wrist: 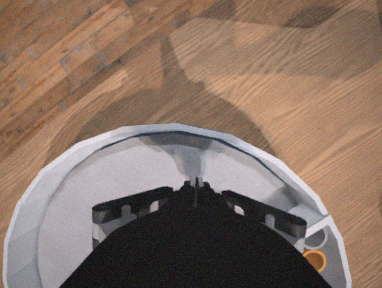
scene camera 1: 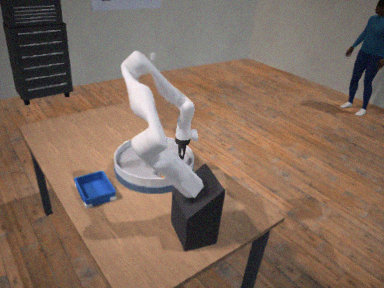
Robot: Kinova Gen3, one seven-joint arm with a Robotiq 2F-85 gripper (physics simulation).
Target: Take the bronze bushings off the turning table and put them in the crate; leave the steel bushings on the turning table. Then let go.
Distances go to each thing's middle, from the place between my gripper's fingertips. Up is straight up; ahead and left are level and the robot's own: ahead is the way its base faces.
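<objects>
My hand: 40 mm above the blue crate (scene camera 1: 95, 188), 450 mm to the right of it, 70 mm short of it.
</objects>
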